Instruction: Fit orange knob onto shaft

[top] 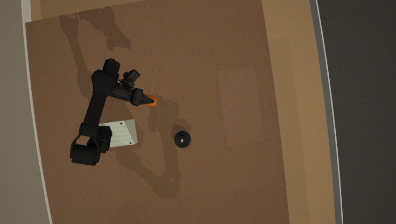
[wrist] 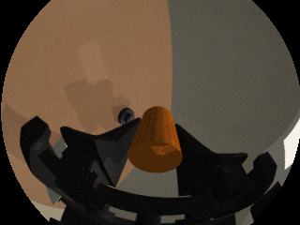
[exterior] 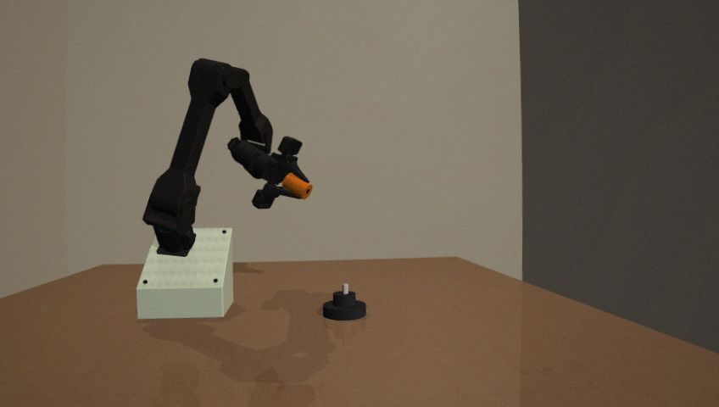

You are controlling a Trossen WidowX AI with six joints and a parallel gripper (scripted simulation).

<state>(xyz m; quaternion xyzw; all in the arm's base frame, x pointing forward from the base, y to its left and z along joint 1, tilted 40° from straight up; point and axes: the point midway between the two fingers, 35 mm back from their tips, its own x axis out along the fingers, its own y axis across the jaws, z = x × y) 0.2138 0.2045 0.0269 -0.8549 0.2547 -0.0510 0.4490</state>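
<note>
The orange knob lies 3 cm behind my gripper tip, 2 cm above it and 1 cm to the left of it. Also, from my gripper tip: black round pedestal (22 cm below, 19 cm to the right, 10 cm ahead).
</note>
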